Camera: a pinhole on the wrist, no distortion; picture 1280 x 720 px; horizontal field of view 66.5 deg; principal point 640.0 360.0 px. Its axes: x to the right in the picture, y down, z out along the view. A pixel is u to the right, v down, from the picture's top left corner.
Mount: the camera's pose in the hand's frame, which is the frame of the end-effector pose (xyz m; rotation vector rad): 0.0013 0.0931 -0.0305 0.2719 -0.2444 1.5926
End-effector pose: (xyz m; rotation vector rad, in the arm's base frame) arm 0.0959 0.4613 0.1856 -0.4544 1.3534 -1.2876
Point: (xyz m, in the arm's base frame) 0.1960 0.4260 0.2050
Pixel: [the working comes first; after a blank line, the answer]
In the camera's frame: -0.0317 0.0116 0.1559

441.4 432.4
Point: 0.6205 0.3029 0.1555
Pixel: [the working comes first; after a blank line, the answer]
In the camera's frame: 0.2647 -0.0035 0.4872

1170.3 352.9
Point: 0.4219 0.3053 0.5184
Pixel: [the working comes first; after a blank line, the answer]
In the camera's frame: -0.1268 0.1220 0.5335

408.0 583.2
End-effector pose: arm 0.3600 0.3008 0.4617 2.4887 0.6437 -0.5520
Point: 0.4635 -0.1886 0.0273
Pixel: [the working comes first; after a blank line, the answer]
In the camera's frame: 0.3603 -0.1337 0.5355

outside the picture
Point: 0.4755 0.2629 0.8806
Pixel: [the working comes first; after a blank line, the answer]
In the camera's frame: 0.0488 0.1174 -0.3432

behind the camera
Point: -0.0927 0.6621 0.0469
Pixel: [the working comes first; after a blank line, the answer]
In the camera's frame: -0.6339 0.0753 0.4991

outside the picture
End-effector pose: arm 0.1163 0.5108 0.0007 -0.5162 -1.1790 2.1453
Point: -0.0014 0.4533 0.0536
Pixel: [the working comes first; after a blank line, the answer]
In the camera's frame: -0.0201 -0.0378 0.1801

530.8 155.3
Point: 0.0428 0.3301 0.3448
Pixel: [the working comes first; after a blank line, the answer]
In the camera's frame: -0.1533 0.1004 0.4353

296.3 585.2
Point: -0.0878 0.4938 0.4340
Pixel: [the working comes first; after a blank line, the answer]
In the camera's frame: -0.2443 -0.0992 0.4960

159.2 164.8
